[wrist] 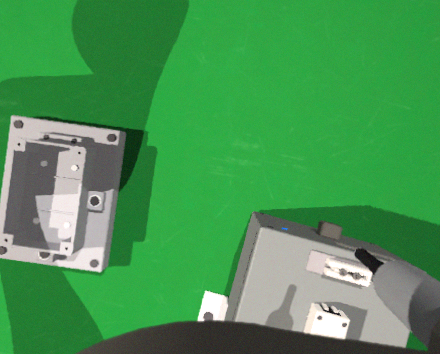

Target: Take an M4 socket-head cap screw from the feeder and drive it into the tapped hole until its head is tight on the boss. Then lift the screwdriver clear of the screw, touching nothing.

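The screwdriver (361, 254) reaches in from the lower right, its grey body narrowing to a black tip. The tip appears above the feeder (280, 260), a grey box at the lower right, near the upper right end of its light metal screw track (334, 269). Two small dark round shapes show in the track. Whether a screw sits on the tip cannot be told. The light grey housing (114, 220) lies at the left, well apart from the screwdriver. A small square boss (95, 201) with a dark round hole stands on its right side.
A green surface (225, 100) lies under both objects. A white block (327, 322) stands on the feeder's top, and a white tab (214, 304) juts from its left side. A brown block (330, 229) sits at its far edge. A dark curved body covers the bottom of the view.
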